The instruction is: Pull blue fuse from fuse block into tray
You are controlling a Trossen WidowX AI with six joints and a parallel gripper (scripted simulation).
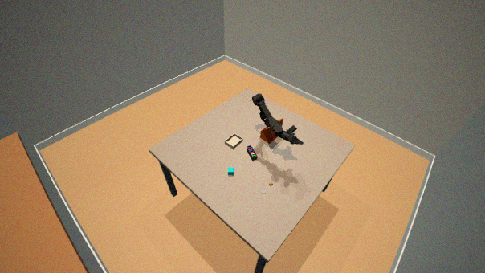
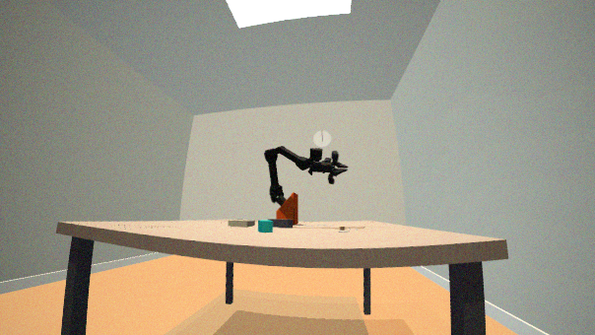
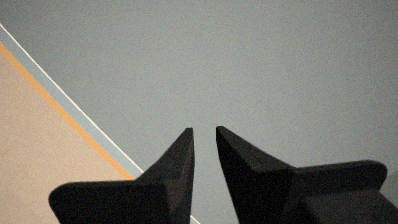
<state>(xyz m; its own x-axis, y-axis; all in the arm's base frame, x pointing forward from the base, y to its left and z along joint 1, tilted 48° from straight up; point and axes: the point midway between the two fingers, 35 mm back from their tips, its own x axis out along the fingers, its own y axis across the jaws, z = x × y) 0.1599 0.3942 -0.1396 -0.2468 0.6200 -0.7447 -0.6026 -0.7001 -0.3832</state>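
Right now my gripper tip is 13 cm short of the flat tray, 56 cm to the left of it and 32 cm above it. From my gripper tip the other things lie so: teal cube: 38 cm ahead, 34 cm to the right, 30 cm below.
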